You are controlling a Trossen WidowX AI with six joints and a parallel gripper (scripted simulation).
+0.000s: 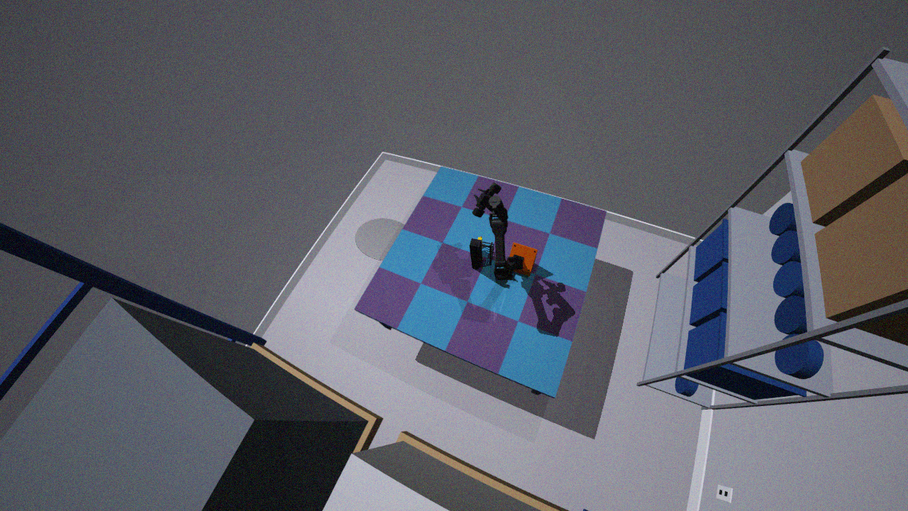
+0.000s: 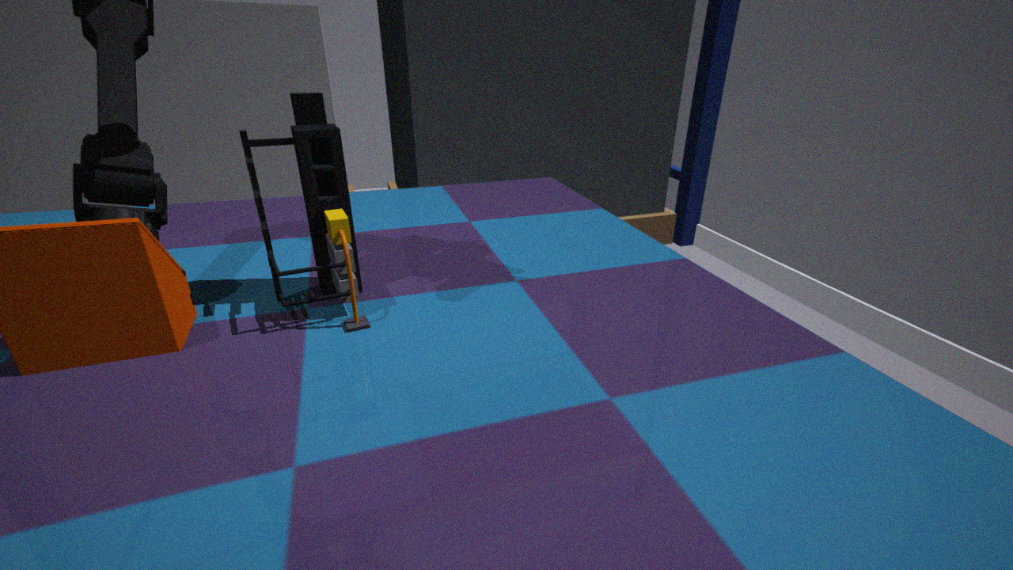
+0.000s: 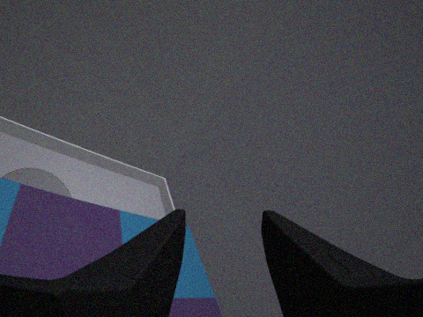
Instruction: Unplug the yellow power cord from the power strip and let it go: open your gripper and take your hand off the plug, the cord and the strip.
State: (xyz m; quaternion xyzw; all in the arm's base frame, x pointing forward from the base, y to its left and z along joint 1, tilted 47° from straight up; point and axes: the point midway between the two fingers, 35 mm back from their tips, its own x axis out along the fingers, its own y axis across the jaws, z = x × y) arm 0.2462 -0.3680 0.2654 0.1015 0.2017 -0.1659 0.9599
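The yellow plug lies 20 mm behind my gripper tip, 60 mm to the left of it and 410 mm below it.
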